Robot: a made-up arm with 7 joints.
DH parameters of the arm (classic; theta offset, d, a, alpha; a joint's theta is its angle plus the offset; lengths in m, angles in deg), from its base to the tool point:
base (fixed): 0 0.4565 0.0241 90
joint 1: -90 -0.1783 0.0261 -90
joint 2: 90 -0.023 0.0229 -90
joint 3: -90 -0.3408 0.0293 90
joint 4: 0 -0.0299 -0.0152 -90
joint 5: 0 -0.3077 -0.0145 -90
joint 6: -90 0.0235 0.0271 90
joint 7: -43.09 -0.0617 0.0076 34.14
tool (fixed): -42.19 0.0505 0 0
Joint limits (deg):
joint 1: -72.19..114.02
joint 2: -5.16..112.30
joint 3: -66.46..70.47
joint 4: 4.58..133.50
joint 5: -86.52..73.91
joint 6: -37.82..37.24
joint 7: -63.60..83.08
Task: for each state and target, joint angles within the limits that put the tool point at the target. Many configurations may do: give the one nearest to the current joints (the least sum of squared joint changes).
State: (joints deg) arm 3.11 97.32 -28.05 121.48 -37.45 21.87 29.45
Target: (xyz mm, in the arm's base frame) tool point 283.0 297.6 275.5
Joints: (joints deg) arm 12.72 65.07 -37.55 120.97 -37.73 26.89 25.30
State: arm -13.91 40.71 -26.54 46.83 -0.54 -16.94 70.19
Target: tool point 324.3 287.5 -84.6
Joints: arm 20.95 11.09 -27.65 21.59 -1.33 -12.92 46.53
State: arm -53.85 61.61 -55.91 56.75 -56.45 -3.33 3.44
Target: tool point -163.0 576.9 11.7
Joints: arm -37.01 53.93 -52.63 38.07 -56.83 1.38 -2.72
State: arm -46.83 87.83 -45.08 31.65 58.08 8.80 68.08
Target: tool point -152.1 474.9 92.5
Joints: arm -52.43 65.36 -53.06 77.00 56.02 8.70 67.66
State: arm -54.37 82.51 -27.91 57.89 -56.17 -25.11 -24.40
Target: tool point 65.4 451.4 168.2
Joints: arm -57.80 93.35 -30.18 106.19 -56.67 -26.64 -25.44
